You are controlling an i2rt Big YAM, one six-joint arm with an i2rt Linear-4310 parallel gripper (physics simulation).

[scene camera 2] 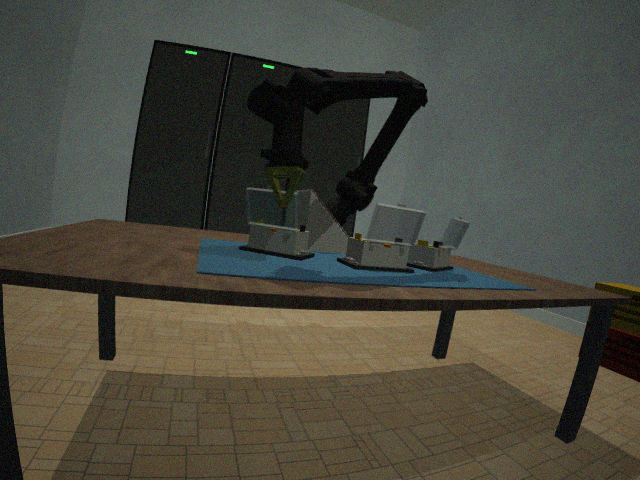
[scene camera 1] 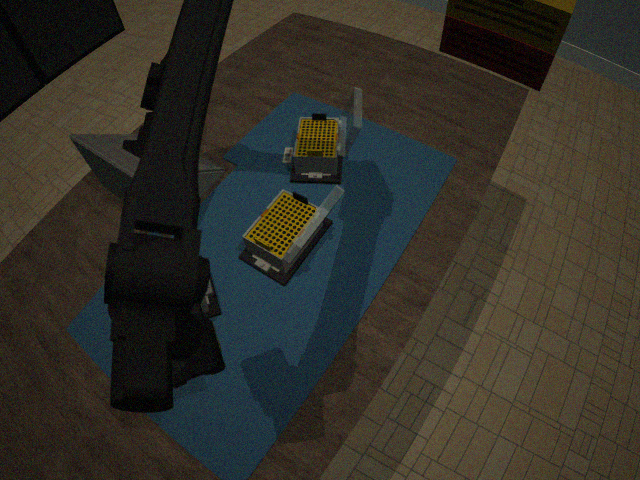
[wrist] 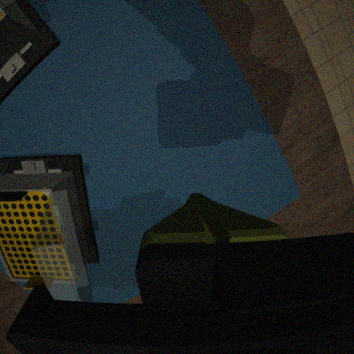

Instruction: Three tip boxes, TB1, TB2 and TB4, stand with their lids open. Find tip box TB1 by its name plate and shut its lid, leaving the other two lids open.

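Pixels of known places: gripper, between the fingertips: (scene camera 2: pixel 282 207) (scene camera 1: pixel 215 361) (wrist: pixel 195 201); arm's base, origin of its link: (scene camera 2: pixel 326 221).
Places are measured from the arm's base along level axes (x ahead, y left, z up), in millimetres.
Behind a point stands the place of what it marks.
Three tip boxes with clear lids raised stand on the blue mat (scene camera 1: pixel 413 170) @(y 288, x 461, z -84 mm) (scene camera 2: pixel 232 263) @(y -335, x 421, z -84 mm). The end box (scene camera 2: pixel 279 238) @(y -217, x 275, z -44 mm) (wrist: pixel 27 225) is largely hidden behind the arm in scene camera 1; its lid (scene camera 2: pixel 256 206) @(y -278, x 272, z 21 mm) stands upright. The middle box (scene camera 1: pixel 281 224) (scene camera 2: pixel 379 254) @(y -11, x 373, z -49 mm) and the far box (scene camera 1: pixel 317 138) (scene camera 2: pixel 430 256) @(y 179, x 321, z -48 mm) also have open lids. The name plates are too small and dark to read, so I cannot tell which is TB1. My gripper (scene camera 2: pixel 283 205) @(y -251, x 406, z 25 mm) (wrist: pixel 195 201) @(y -251, x 406, z 25 mm) is shut and empty, pointing down. Its tips overlap the end box's lid in scene camera 2; contact cannot be told.
A grey wedge-shaped block (scene camera 1: pixel 105 157) @(y -98, x 9, z 87 mm) (scene camera 2: pixel 325 227) @(y -44, x 109, z -15 mm) stands behind the boxes, by the arm's base. A small white piece (scene camera 1: pixel 287 154) @(y 187, x 206, z -82 mm) lies beside the far box. The brown table's (scene camera 1: pixel 392 67) @(y 631, x 252, z -87 mm) (scene camera 2: pixel 149 248) @(y -499, x 319, z -87 mm) edge runs beyond the mat. A red and yellow stack (scene camera 1: pixel 504 41) stands off the table.
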